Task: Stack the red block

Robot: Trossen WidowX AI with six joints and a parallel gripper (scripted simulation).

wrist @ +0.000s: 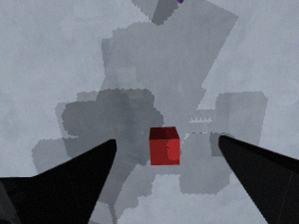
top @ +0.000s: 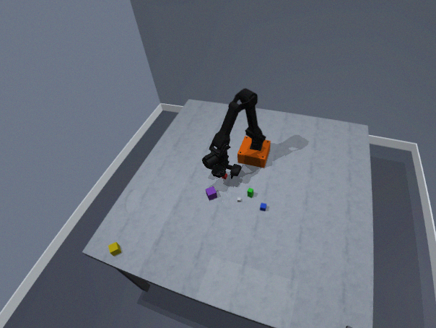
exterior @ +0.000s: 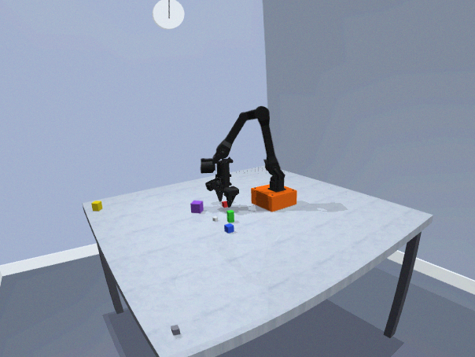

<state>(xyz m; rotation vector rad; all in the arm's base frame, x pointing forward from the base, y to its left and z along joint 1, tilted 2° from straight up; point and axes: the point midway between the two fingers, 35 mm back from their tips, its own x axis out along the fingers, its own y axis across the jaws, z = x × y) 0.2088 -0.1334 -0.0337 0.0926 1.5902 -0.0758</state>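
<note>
The red block is right at my gripper tip. Also, from my gripper tip: purple cube: 130 mm ahead, 30 mm to the right, 10 mm above; then white cube: 130 mm ahead, 120 mm to the left; then green block: 170 mm to the left, 80 mm ahead, 20 mm above.
</note>
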